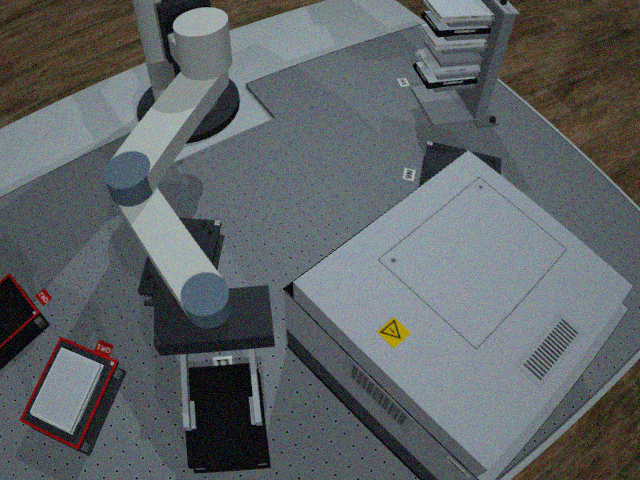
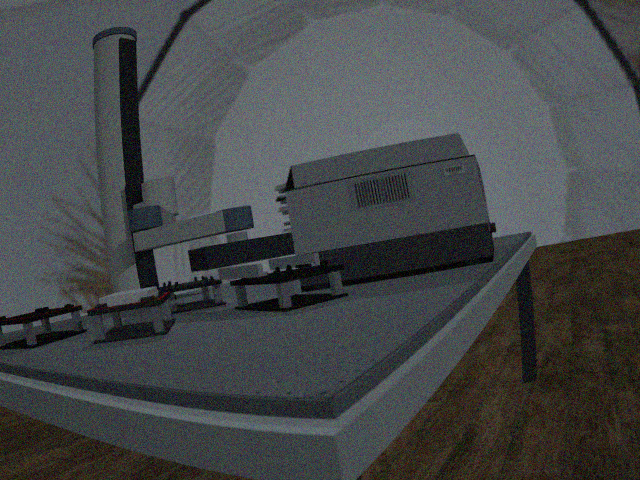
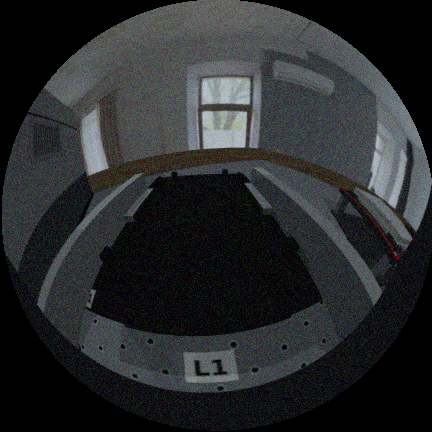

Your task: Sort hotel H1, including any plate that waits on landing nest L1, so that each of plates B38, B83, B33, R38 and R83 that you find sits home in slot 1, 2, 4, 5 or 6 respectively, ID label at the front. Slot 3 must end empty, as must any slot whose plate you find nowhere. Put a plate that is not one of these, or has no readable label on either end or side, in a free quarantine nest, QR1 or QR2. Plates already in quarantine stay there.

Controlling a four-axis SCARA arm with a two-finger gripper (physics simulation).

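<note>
A large instrument (image 2: 321,217), a white plate (image 1: 69,385) and a white plate (image 1: 424,56) are visible. The gripper (image 1: 223,426) is visible too, and it also appears in image 2 (image 2: 289,264).
</note>
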